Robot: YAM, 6 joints.
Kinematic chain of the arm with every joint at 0, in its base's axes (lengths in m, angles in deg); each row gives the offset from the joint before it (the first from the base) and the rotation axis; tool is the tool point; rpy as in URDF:
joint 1: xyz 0 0 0.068 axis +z
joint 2: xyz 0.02 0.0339 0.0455 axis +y
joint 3: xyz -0.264 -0.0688 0 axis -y
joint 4: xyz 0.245 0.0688 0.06 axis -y
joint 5: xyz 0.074 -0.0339 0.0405 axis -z
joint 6: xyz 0.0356 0 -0.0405 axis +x
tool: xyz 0 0 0 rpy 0 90 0
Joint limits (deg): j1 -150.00..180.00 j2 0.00..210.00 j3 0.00..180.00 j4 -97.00..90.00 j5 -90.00..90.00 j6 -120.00..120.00
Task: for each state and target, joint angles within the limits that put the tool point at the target. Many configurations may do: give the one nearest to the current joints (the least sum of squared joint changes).
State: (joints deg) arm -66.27 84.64 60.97 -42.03 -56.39 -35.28
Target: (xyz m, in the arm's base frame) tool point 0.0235 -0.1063 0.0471
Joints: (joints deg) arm -90.83 106.79 19.60 -41.63 -44.67 -35.28
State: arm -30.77 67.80 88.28 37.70 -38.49 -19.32
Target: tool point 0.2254 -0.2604 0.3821
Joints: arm -52.71 84.09 66.13 31.79 -37.31 -19.32
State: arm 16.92 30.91 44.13 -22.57 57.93 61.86
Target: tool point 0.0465 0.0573 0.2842
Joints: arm 68.53 12.38 32.34 -34.72 38.79 61.86
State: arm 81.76 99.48 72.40 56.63 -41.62 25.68
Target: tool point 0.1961 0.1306 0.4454
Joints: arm 28.23 67.47 55.67 63.09 -38.79 25.68
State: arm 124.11 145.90 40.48 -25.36 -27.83 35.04
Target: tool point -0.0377 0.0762 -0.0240
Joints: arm 107.41 141.36 26.06 -33.66 -21.72 35.04
